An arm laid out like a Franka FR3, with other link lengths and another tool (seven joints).
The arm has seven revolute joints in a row. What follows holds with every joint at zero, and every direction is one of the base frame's.
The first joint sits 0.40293 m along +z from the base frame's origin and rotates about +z.
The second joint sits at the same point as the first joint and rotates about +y.
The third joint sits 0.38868 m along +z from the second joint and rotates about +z.
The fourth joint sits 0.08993 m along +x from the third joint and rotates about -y.
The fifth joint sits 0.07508 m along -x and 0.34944 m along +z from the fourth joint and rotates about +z.
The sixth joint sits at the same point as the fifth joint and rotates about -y.
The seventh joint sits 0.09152 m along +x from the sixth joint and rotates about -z.
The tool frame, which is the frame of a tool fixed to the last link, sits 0.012 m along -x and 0.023 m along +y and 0.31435 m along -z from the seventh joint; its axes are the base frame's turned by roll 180, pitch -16.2 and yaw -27.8 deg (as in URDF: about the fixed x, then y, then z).
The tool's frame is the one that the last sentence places.
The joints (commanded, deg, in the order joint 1, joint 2, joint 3, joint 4, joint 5, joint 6, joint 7), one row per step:
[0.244 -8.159 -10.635 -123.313 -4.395 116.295 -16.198]
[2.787 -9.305 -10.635 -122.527 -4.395 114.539 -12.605]
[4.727 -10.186 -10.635 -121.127 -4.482 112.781 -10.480]
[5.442 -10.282 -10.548 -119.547 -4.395 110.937 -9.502]
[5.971 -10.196 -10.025 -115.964 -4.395 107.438 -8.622]
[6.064 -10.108 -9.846 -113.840 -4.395 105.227 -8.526]
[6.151 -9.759 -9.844 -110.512 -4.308 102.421 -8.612]
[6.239 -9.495 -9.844 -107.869 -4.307 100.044 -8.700]
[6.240 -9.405 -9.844 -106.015 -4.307 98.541 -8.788]
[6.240 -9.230 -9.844 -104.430 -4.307 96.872 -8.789]
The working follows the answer.
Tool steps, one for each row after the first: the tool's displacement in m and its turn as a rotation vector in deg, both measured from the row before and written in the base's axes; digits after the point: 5 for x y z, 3 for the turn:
[0.00009 0.02118 0.01246 0.175 -0.338 -1.142]
[0.00177 0.01487 0.01498 0.013 -0.601 -0.265]
[0.00087 0.00626 0.01015 0.074 0.122 -0.332]
[0.00363 0.00693 0.02180 -0.168 -0.041 -0.094]
[0.00043 0.00135 0.01244 -0.076 0.168 0.012]
[0.00346 -0.00019 0.01874 -0.033 -0.174 -0.067]
[0.00121 -0.00021 0.01474 -0.076 0.001 -0.008]
[0.00114 -0.00064 0.01132 -0.048 -0.257 -0.033]
[-0.00114 -0.00039 0.00830 -0.027 0.257 -0.121]

Tool pose at each row, in the base's axes (x y z in m, rotation vector in deg; rounded; the steps above come from the unrounded poses):
[0.45410 -0.08289 0.40528 170.312 -29.527 25.866]
[0.45420 -0.06171 0.41774 169.997 -31.295 26.251]
[0.45597 -0.04684 0.43272 169.858 -31.745 27.132]
[0.45684 -0.04058 0.44287 169.797 -32.245 26.908]
[0.46047 -0.03364 0.46466 169.596 -32.318 26.985]
[0.46090 -0.03229 0.47710 169.541 -32.253 26.744]
[0.46436 -0.03248 0.49584 169.469 -32.355 27.004]
[0.46556 -0.03269 0.51059 169.394 -32.336 27.012]
[0.46670 -0.03333 0.52191 169.316 -32.391 27.402]
[0.46556 -0.03372 0.53021 169.257 -32.529 27.007]

